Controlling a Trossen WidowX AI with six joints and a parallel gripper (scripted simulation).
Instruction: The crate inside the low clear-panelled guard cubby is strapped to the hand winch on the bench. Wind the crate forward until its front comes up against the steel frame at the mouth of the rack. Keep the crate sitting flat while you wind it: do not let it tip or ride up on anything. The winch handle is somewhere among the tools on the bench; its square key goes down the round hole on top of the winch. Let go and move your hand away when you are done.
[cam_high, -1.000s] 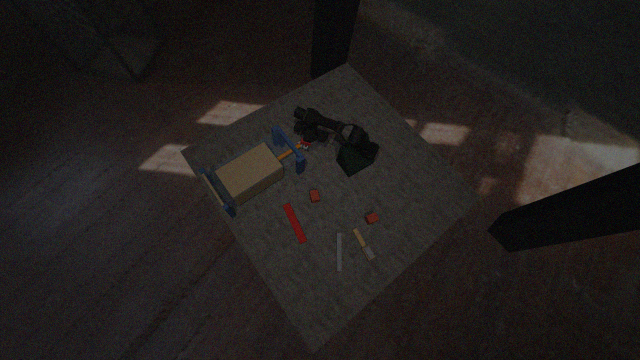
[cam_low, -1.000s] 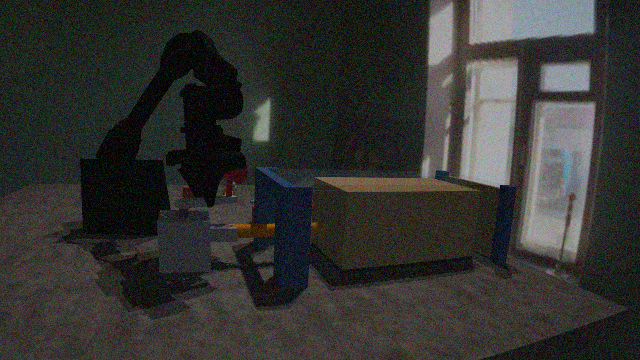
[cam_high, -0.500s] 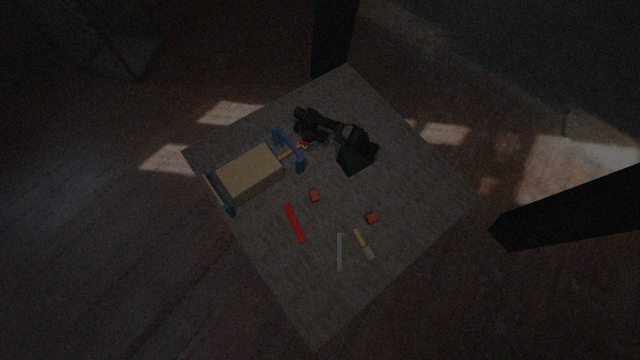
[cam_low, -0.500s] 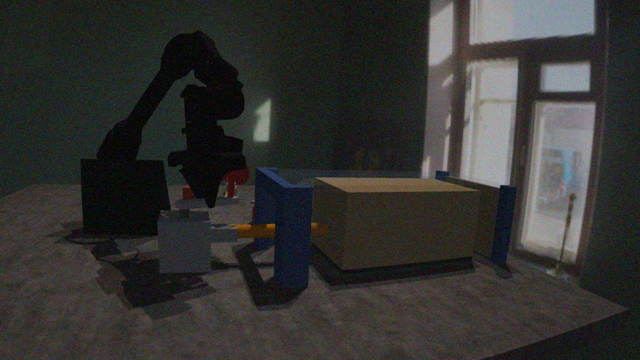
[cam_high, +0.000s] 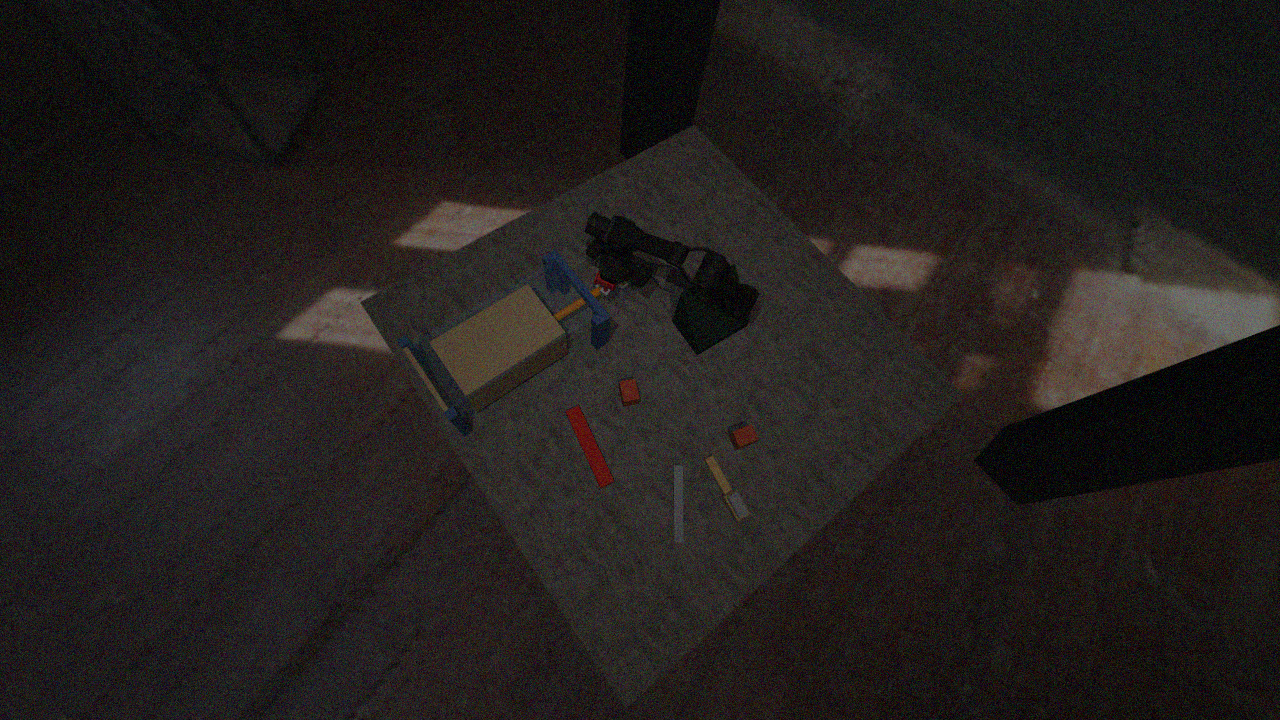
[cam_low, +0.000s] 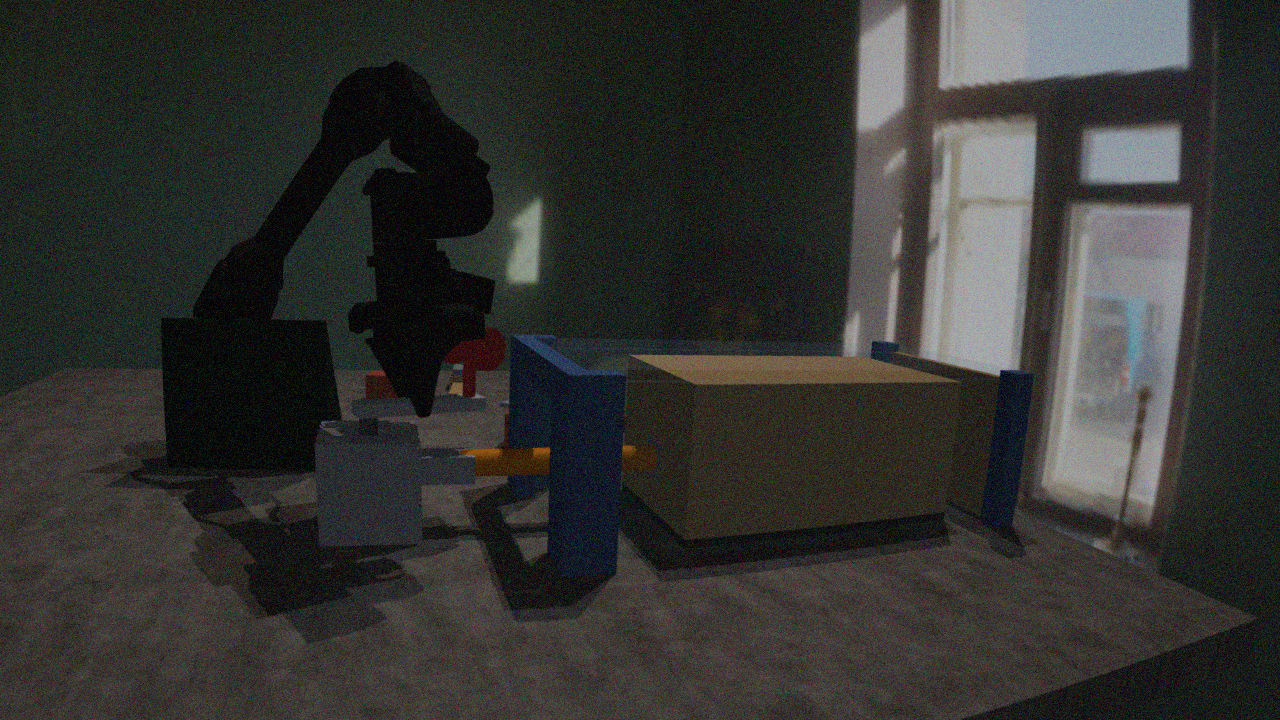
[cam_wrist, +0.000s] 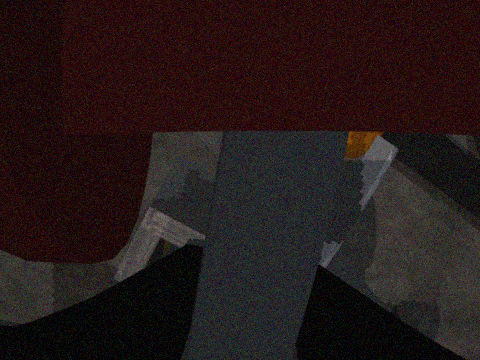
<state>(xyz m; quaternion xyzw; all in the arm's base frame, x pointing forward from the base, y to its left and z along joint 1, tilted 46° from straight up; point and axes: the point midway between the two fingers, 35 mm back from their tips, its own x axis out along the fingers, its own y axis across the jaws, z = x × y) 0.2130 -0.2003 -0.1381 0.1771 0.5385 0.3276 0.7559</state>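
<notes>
My gripper tip is now 5 cm short of the red knob, 2 cm to the right of it and 5 cm below it. From my gripper tip the other things lie so: crank handle: 1 cm ahead, 2 cm above; then blue frame: 11 cm ahead, 2 cm to the right, 1 cm above; then grey winch: 6 cm behind, 2 cm to the right, 7 cm below.
</notes>
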